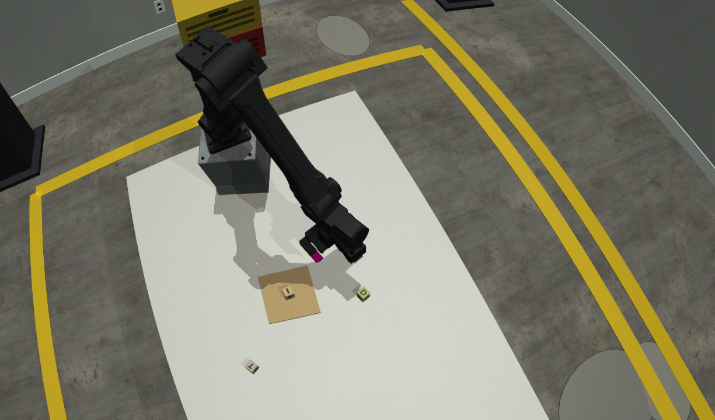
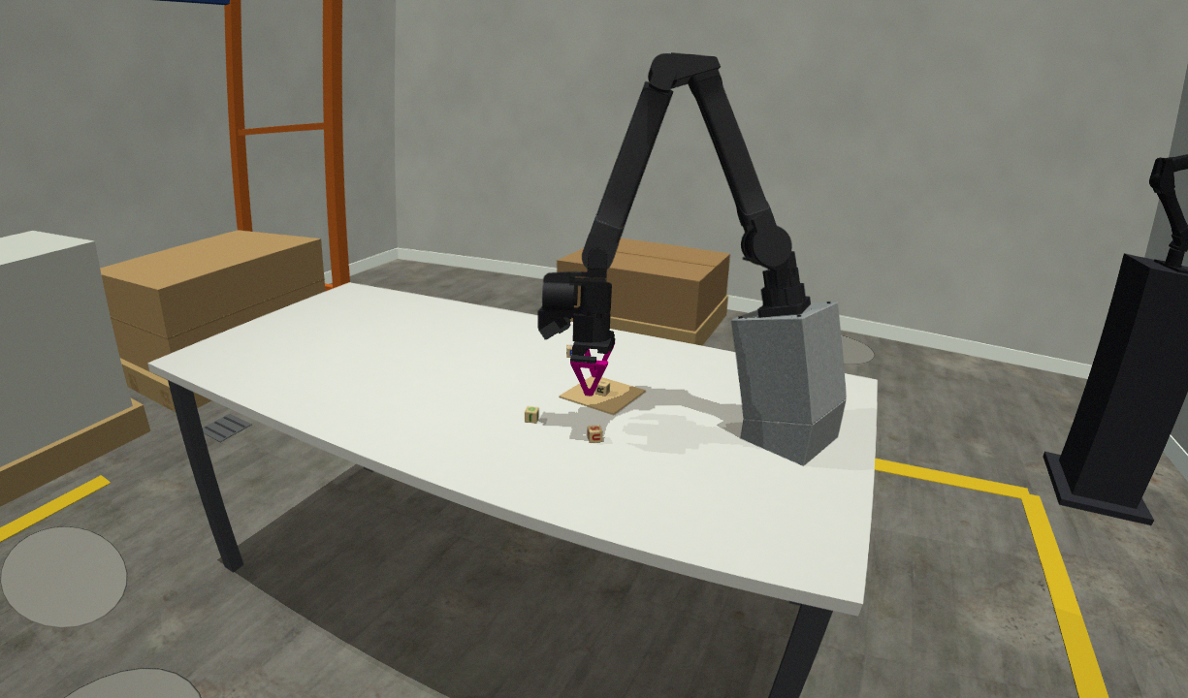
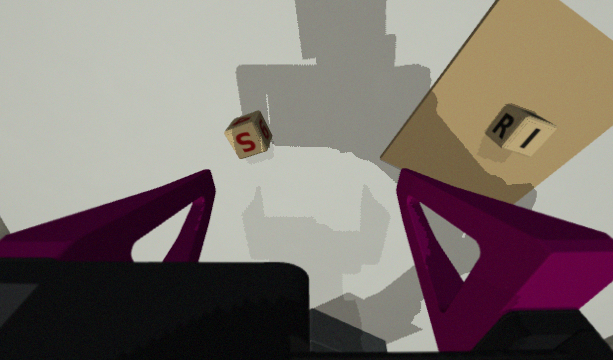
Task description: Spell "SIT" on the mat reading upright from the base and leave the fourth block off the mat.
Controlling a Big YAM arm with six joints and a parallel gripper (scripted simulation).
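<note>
My gripper is now 90 mm above the S block, 40 mm to the right of it and 30 mm past it. The rest, counted from my hand: I block 140 mm to the right, 80 mm below, 50 mm ahead; D block 120 mm ahead, 90 mm below, 40 mm to the left; tan mat 140 mm to the right, 100 mm below, 50 mm ahead.
</note>
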